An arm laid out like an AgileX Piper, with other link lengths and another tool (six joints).
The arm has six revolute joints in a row. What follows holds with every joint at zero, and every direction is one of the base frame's. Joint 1 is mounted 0.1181 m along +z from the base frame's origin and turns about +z. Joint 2 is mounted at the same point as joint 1 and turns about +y. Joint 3 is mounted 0.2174 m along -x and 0.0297 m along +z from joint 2 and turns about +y. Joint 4 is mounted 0.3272 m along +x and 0.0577 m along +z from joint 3 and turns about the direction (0.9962, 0, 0.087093). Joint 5 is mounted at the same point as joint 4 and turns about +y. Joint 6 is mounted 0.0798 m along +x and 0.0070 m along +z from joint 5 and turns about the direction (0.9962, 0, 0.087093). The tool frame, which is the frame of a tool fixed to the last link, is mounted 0.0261 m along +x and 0.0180 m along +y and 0.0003 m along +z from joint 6; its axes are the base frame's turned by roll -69.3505, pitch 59.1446 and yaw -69.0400 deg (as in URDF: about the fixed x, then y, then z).
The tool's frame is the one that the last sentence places.
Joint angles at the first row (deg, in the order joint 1, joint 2, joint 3, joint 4, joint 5, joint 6):
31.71, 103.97, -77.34, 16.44, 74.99, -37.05
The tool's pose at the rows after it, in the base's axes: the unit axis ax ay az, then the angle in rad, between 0 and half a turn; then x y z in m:
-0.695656, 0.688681, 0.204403, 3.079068, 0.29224, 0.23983, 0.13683
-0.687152, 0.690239, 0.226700, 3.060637, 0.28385, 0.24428, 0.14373
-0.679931, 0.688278, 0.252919, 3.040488, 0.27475, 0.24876, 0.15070
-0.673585, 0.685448, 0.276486, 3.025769, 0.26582, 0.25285, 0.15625
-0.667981, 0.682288, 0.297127, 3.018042, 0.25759, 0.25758, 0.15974
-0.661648, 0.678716, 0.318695, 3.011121, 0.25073, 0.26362, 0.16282
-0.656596, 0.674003, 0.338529, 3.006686, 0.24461, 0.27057, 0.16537
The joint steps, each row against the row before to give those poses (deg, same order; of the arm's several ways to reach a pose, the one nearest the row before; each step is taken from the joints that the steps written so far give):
0.49, -1.53, 1.06, 2.68, 0.00, 0.71
0.50, -1.83, 1.42, 3.00, 0.00, 0.39
0.50, -1.88, 1.56, 3.47, 0.00, -0.18
0.57, -1.66, 1.51, 3.08, 0.00, -0.16
0.73, -1.13, 1.20, 2.68, -0.02, -0.03
0.79, -0.57, 0.67, 2.80, -0.02, -0.03
0.91, -0.16, 0.28, 2.58, -0.02, -0.03

